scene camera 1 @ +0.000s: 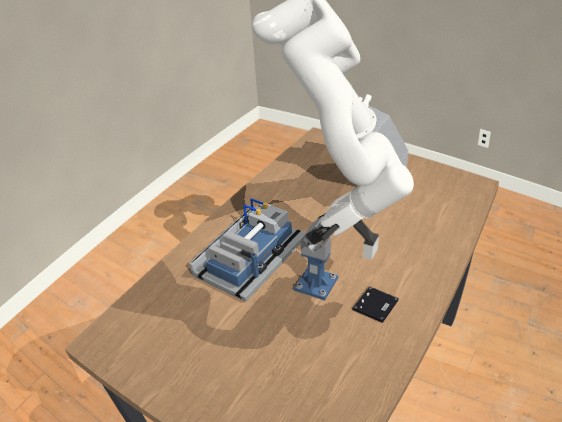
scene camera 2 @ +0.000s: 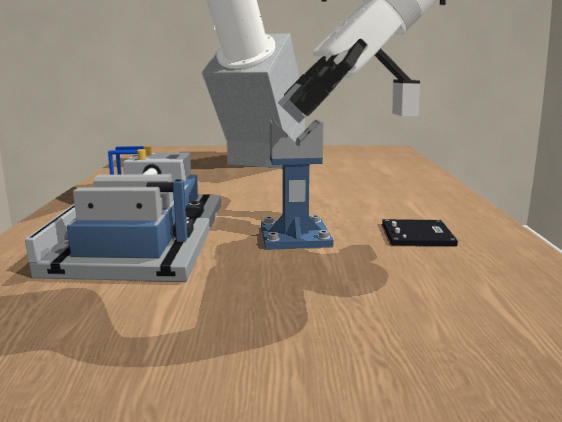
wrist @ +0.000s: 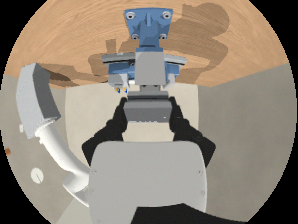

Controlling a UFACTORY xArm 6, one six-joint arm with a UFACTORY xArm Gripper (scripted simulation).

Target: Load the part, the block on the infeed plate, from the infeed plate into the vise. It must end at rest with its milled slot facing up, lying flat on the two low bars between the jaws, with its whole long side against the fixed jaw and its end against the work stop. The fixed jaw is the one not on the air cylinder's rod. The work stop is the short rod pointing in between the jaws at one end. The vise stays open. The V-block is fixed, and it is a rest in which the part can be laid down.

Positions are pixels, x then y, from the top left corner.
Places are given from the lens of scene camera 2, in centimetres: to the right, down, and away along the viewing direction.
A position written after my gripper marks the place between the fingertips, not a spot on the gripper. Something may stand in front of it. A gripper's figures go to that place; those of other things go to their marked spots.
my gripper (scene camera 2: 294, 105): 2, -14, 64
black infeed plate (scene camera 2: 418, 232): 19, 3, 68
air cylinder (scene camera 2: 180, 168): -15, -6, 73
